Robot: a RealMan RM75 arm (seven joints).
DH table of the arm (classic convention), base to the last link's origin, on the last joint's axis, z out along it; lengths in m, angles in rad. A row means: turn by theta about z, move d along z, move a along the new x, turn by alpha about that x. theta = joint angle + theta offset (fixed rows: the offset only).
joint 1: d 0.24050; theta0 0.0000; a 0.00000; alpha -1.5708
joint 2: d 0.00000; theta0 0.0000; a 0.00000; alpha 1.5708
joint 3: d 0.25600; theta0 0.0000; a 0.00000; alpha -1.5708
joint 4: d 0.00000; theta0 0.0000; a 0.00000; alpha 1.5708
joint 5: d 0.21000; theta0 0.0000; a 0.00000; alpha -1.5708
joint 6: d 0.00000; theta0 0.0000; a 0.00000; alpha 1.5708
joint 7: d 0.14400; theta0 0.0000; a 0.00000; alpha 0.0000
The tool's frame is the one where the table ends.
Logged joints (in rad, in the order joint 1, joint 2, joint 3, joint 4, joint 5, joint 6, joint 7), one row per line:
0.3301, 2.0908, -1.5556, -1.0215, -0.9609, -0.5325, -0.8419
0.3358, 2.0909, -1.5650, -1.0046, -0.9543, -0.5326, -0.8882
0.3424, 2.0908, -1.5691, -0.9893, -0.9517, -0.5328, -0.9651
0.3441, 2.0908, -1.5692, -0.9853, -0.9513, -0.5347, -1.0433
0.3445, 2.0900, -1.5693, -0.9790, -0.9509, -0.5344, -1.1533
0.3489, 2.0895, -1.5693, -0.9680, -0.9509, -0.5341, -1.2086
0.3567, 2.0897, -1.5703, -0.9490, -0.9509, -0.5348, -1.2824
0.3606, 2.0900, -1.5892, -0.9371, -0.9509, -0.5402, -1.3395
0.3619, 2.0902, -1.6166, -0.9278, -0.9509, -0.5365, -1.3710
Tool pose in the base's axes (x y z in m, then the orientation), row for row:
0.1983, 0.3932, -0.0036, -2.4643, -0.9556, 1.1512
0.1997, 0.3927, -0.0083, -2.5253, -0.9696, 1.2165
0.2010, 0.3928, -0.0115, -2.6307, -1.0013, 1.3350
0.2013, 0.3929, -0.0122, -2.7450, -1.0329, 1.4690
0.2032, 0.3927, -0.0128, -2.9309, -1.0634, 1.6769
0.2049, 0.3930, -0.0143, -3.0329, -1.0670, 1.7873
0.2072, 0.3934, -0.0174, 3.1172, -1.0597, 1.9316
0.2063, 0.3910, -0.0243, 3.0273, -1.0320, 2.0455
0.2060, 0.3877, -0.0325, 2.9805, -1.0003, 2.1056
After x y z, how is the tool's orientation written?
As angles about the fixed x, y, z axes (roll, pitch, yaw), in radians.
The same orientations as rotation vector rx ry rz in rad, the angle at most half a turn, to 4 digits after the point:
-1.5089, -1.4227, -0.4951
-1.4949, -1.4623, -0.5164
-1.4551, -1.5267, -0.5597
-1.4022, -1.5901, -0.6041
-1.3277, -1.6751, -0.6713
-1.2933, -1.7189, -0.7045
-1.2487, -1.7784, -0.7457
-1.2085, -1.8426, -0.7585
-1.1913, -1.8914, -0.7609

